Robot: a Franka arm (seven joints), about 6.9 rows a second.
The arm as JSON. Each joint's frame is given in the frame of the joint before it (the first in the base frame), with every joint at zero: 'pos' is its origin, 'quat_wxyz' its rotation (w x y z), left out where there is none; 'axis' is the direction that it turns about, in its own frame. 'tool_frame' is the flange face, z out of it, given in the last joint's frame.
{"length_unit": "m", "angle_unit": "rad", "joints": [
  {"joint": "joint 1", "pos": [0.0, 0.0, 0.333], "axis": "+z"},
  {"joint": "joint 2", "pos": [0.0, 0.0, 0.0], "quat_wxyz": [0.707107, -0.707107, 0.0, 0.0], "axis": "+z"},
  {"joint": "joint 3", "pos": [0.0, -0.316, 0.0], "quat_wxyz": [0.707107, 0.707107, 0.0, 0.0], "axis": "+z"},
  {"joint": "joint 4", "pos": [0.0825, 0.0, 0.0], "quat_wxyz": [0.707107, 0.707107, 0.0, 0.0], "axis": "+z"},
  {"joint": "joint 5", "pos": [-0.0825, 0.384, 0.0], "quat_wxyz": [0.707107, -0.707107, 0.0, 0.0], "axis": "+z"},
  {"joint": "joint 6", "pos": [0.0, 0.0, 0.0], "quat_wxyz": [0.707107, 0.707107, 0.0, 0.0], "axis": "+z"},
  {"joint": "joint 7", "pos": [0.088, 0.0, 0.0], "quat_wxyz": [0.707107, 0.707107, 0.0, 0.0], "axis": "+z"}
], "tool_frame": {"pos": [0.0, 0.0, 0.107]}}
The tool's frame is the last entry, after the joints.
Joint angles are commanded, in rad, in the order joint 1, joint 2, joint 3, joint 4, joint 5, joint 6, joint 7. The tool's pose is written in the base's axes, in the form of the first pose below.
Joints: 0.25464 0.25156 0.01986 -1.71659 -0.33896 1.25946 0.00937
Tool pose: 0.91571 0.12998 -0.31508 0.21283 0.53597 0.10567 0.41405
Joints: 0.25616 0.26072 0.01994 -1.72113 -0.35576 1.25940 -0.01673
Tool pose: 0.90994 0.14368 -0.32240 0.21776 0.53641 0.10457 0.40798
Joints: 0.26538 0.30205 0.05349 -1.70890 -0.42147 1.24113 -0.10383
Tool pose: 0.88505 0.20352 -0.34341 0.23944 0.53841 0.11945 0.39274
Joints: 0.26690 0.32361 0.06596 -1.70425 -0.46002 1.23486 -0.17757
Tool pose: 0.86737 0.24296 -0.35793 0.24601 0.54053 0.12265 0.38442
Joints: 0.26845 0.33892 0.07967 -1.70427 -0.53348 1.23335 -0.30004
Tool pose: 0.83735 0.30307 -0.37374 0.25944 0.54407 0.12306 0.37970
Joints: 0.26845 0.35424 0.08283 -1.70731 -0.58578 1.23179 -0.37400
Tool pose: 0.81438 0.33573 -0.38887 0.26991 0.54708 0.11956 0.37307
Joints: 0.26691 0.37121 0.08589 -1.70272 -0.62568 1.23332 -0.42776
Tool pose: 0.79701 0.35897 -0.39877 0.27729 0.55152 0.11722 0.36764
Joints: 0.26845 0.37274 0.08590 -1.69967 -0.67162 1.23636 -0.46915
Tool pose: 0.78334 0.37563 -0.40056 0.29125 0.55569 0.11455 0.37083
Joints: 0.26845 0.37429 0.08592 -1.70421 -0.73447 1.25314 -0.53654
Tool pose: 0.76081 0.40443 -0.40386 0.30741 0.56121 0.11044 0.37219
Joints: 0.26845 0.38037 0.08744 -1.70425 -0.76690 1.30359 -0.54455
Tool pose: 0.75654 0.41985 -0.38476 0.32145 0.56918 0.11285 0.36966
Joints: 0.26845 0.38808 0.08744 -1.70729 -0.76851 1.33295 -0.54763
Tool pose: 0.75546 0.42902 -0.37703 0.32105 0.57206 0.11505 0.36344
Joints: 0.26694 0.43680 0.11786 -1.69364 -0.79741 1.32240 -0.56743
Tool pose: 0.73283 0.44983 -0.39290 0.32595 0.57395 0.12819 0.34203
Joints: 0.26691 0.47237 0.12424 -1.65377 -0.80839 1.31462 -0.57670
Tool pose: 0.72904 0.45369 -0.39429 0.32743 0.58256 0.13284 0.33678
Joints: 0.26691 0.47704 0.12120 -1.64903 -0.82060 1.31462 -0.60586
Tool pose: 0.72075 0.46272 -0.39928 0.32709 0.58496 0.13078 0.33669
